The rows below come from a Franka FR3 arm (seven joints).
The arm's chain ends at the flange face. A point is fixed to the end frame.
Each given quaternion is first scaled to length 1.
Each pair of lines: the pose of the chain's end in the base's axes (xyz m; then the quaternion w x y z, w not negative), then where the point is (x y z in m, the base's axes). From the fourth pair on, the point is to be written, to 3 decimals.
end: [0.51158 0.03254 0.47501 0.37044 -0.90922 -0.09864 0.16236]
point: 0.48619 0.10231 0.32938
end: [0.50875 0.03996 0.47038 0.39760 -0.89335 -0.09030 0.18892]
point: 0.47416 0.11736 0.33062
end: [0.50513 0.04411 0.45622 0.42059 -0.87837 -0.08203 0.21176]
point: 0.46292 0.12787 0.32235
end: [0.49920 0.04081 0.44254 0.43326 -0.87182 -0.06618 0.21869]
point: 0.455 0.128 0.312
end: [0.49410 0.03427 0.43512 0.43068 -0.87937 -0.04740 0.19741]
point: 0.458 0.122 0.302
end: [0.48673 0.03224 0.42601 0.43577 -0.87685 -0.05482 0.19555]
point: 0.451 0.121 0.294
